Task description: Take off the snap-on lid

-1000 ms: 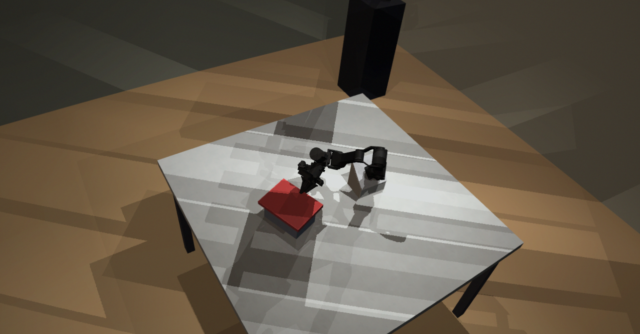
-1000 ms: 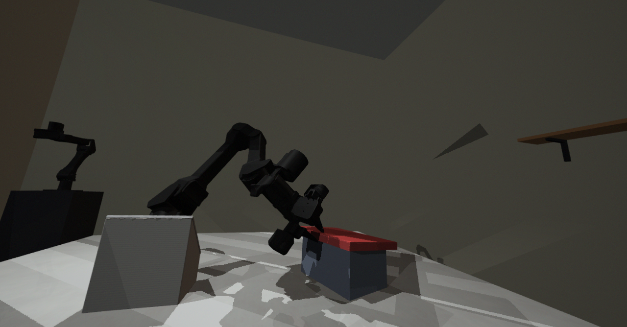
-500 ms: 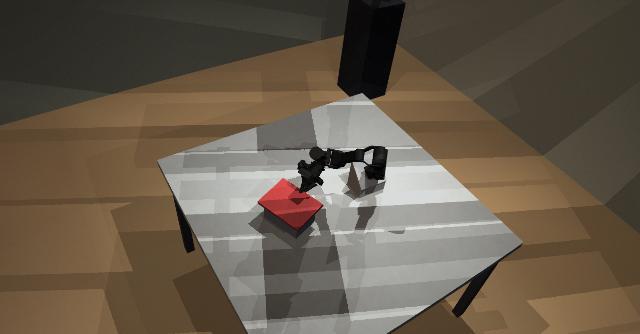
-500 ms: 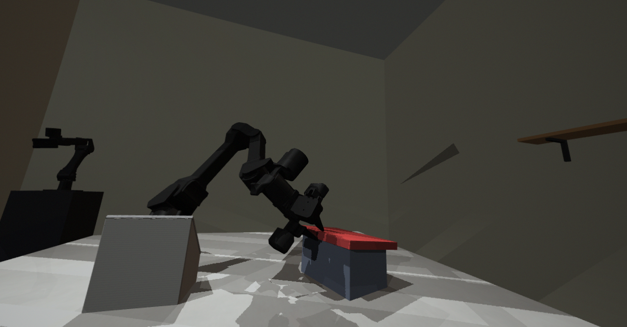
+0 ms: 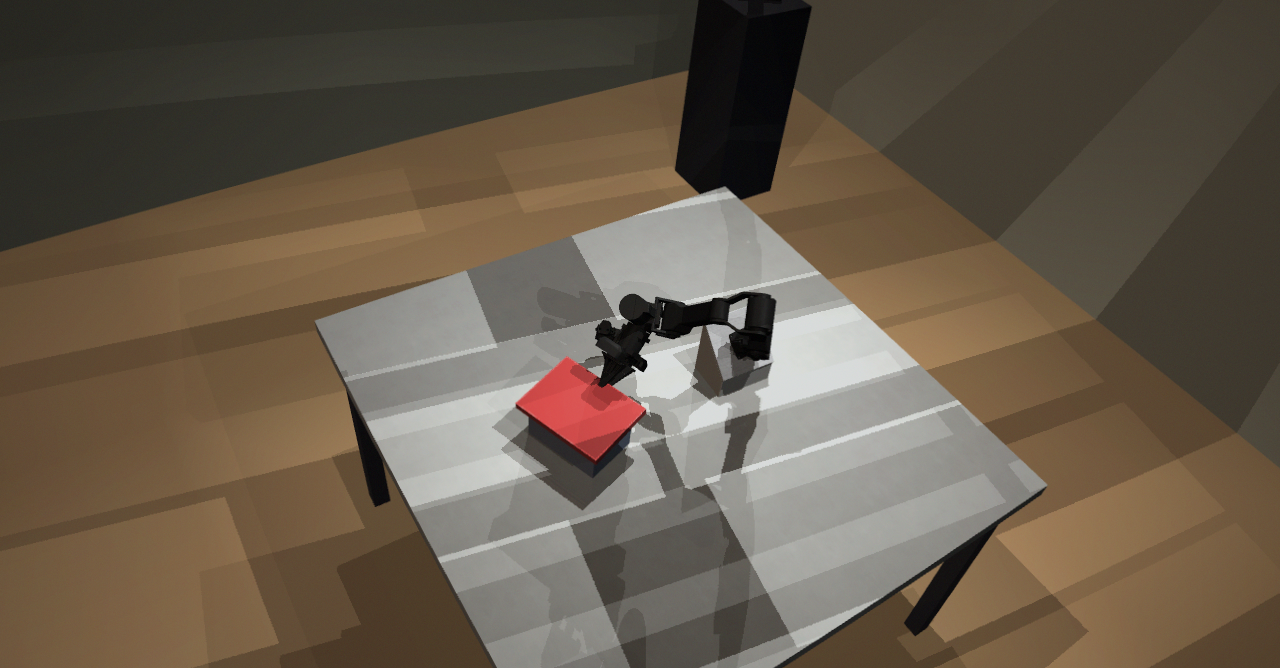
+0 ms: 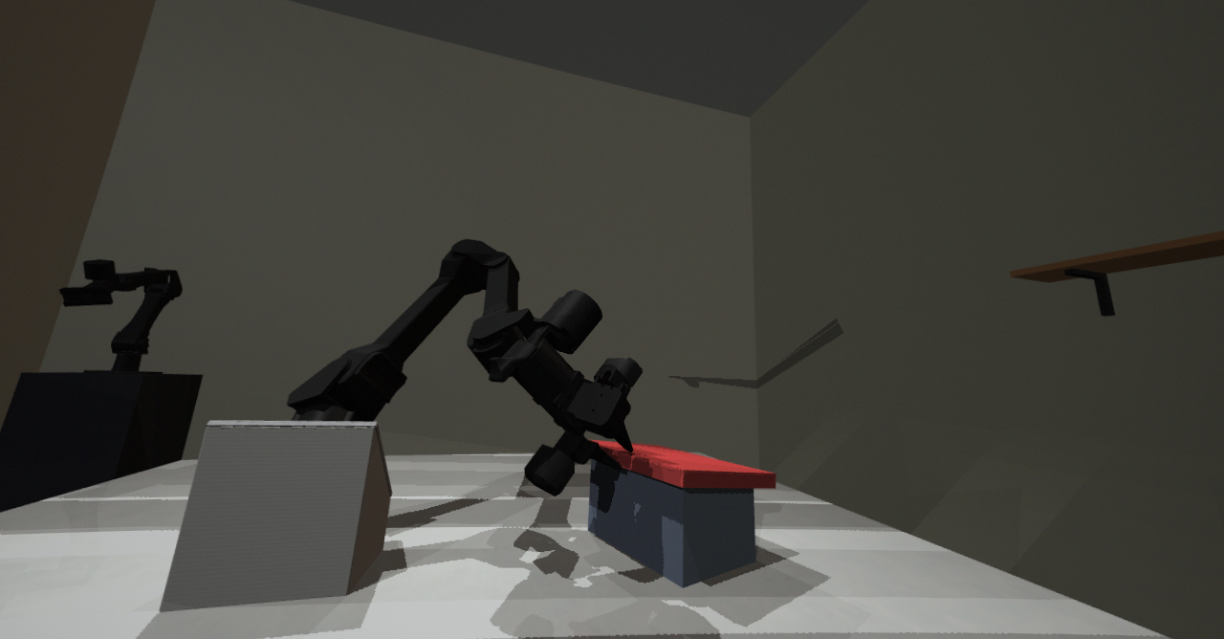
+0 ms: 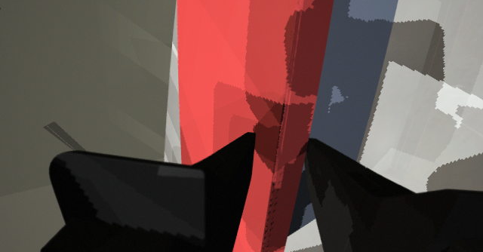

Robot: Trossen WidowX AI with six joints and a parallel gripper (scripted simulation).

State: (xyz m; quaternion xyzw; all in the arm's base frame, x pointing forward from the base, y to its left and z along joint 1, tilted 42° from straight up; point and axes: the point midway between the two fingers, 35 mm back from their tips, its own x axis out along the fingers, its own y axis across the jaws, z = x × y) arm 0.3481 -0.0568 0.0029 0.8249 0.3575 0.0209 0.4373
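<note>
Now: the red lid 7 cm ahead of my gripper tip and 3 cm to the left of it. The rest, counted from my gripper tip: storage box (7 cm ahead, 6 cm below, 2 cm to the left).
</note>
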